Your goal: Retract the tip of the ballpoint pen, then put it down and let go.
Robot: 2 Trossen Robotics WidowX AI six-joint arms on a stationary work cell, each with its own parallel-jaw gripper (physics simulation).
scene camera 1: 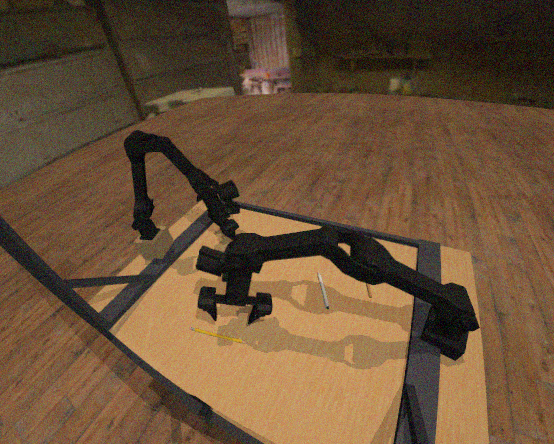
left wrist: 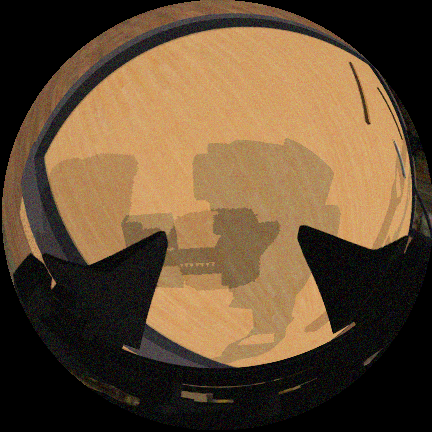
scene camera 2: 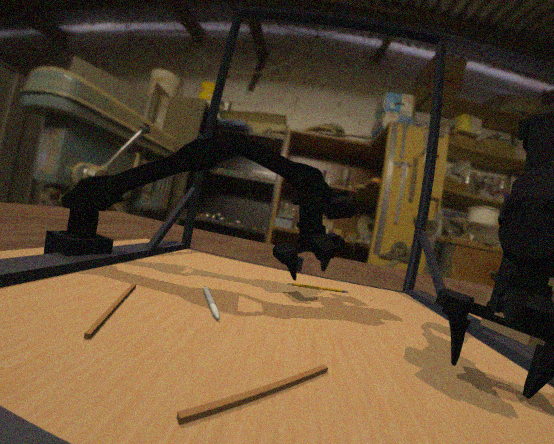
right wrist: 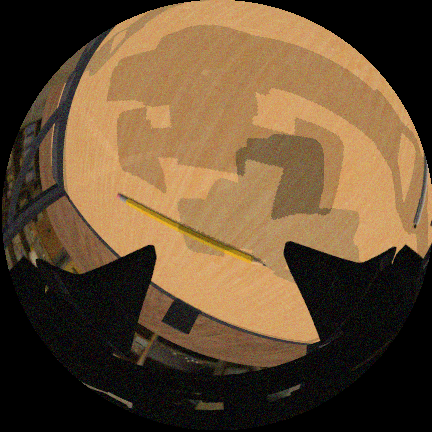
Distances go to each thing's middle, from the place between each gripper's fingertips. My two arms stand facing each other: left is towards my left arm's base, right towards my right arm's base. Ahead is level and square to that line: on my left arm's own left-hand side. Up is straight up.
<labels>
My right hand is 40 mm to the right of the yellow pencil (right wrist: 162, 219), 40 mm past it and 40 mm above it. Round my right hand: tan block (scene camera 1: 157, 248) (480 mm to the left, 160 mm ahead, 10 mm above).
Now: the tan block 18 cm behind my left hand, 25 cm to the left of it and 4 cm above it. Also, from my left hand: yellow pencil 38 cm behind, 19 cm to the right, 1 cm below.
</labels>
